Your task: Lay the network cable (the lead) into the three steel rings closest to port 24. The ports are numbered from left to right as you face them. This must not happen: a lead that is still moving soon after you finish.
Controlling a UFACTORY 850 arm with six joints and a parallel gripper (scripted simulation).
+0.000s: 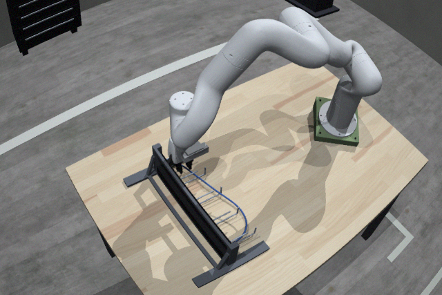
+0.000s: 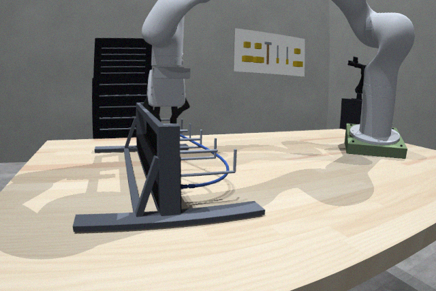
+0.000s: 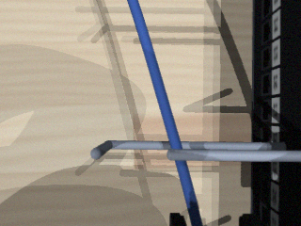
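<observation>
Right now my hand is 10 cm to the left of the free plug, 5 cm above it and 3 cm short of it. Round my hand: dark grey patch panel: 14 cm to the left, 7 cm ahead, 2 cm below.
</observation>
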